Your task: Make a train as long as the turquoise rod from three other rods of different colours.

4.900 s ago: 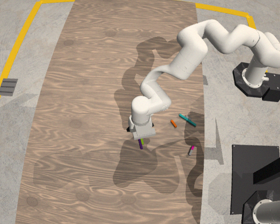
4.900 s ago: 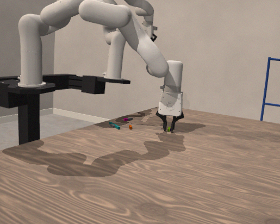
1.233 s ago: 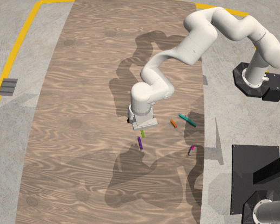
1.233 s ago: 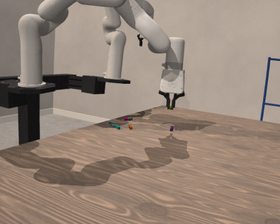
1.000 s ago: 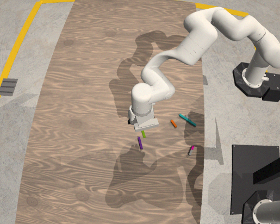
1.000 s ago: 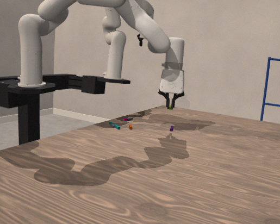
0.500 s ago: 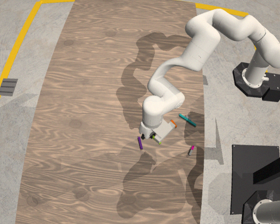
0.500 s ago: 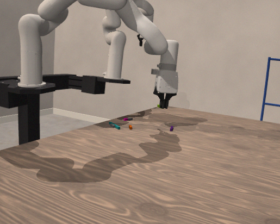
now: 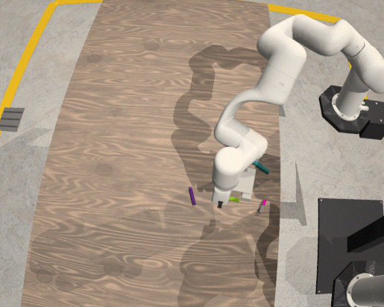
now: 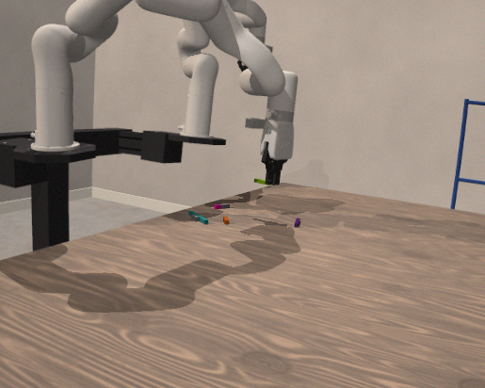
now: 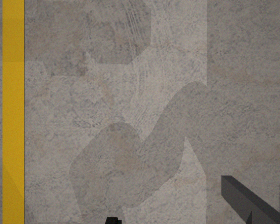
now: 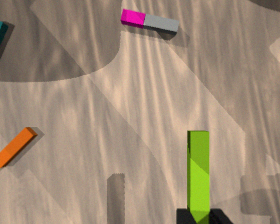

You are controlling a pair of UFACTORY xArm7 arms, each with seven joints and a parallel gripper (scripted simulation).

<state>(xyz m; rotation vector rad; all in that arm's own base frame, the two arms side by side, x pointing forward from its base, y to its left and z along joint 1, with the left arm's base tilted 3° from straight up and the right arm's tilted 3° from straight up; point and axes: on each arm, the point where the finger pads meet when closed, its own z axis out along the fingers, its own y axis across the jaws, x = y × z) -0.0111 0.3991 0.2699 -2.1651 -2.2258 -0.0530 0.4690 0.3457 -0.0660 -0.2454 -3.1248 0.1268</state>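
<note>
The lime rod lies 30 mm behind my right hand and 20 mm below it. The rest, counted from my right hand: magenta rod (160 mm behind, 10 mm to the right, 110 mm below); orange rod (60 mm behind, 140 mm to the right, 110 mm below); purple rod (90 mm ahead, 30 mm to the right, 110 mm below).
</note>
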